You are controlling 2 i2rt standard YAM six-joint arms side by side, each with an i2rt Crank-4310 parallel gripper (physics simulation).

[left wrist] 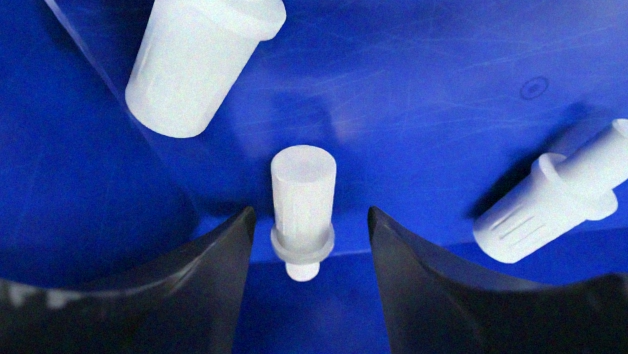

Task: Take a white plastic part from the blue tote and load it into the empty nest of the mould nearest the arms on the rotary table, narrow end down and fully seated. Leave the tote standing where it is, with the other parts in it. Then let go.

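Note:
In the left wrist view my left gripper is open inside the blue tote. A white plastic part shows between the two fingertips, with blue visible on both sides of it. Its wide plain end is toward the top of the view, and its collar and a narrower end are toward the bottom. How far it is below the fingertips is hard to tell. The mould, its nest and the rotary table do not show in this view. My right gripper is not in view.
A second white part lies at the upper left near a tote wall, cut off by the view's top edge. A third white part lies tilted at the right, beyond the right finger. Edges where tote floor and walls meet run at the left and below.

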